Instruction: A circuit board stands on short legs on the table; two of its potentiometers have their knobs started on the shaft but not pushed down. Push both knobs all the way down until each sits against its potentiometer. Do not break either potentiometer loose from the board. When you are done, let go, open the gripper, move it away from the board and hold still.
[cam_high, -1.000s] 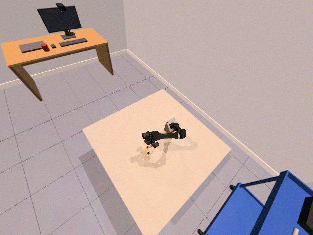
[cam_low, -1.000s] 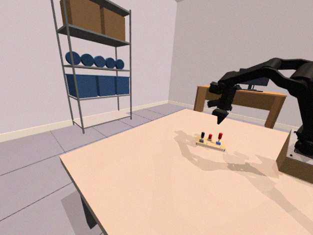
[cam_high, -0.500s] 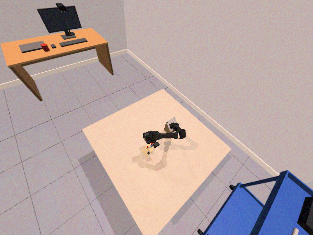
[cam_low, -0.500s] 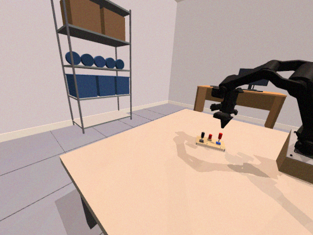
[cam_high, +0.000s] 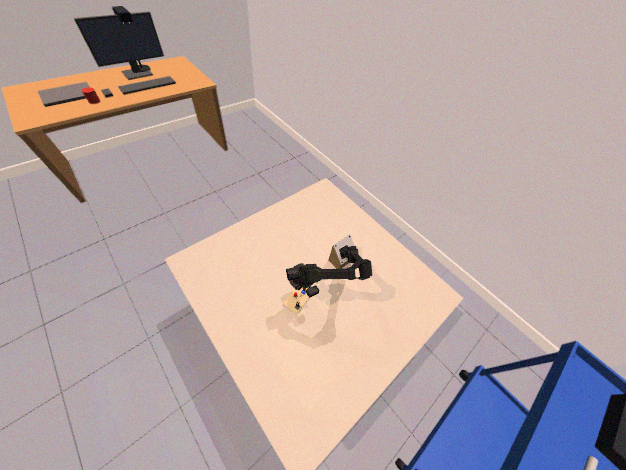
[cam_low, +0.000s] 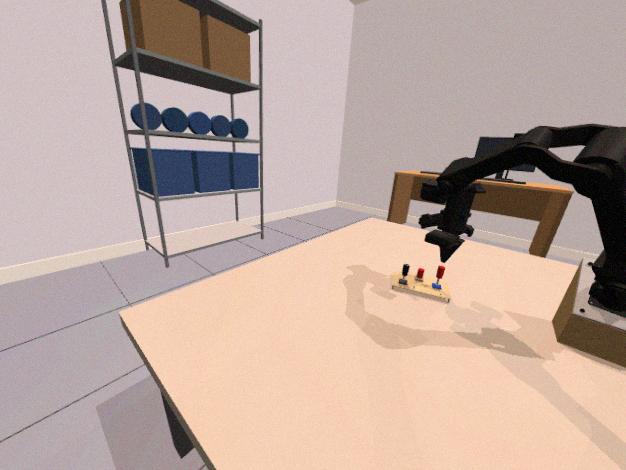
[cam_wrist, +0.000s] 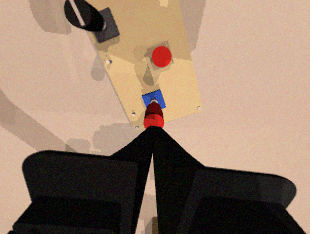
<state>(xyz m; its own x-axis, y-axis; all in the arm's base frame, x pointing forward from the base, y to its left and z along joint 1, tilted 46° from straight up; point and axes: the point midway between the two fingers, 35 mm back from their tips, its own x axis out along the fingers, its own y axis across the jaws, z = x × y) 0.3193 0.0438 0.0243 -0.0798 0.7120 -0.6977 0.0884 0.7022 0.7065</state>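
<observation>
My gripper tip is 30 mm above the red knob. The rest, counted from my gripper tip: dark square part (80 mm ahead, 60 mm to the left, 50 mm below).
</observation>
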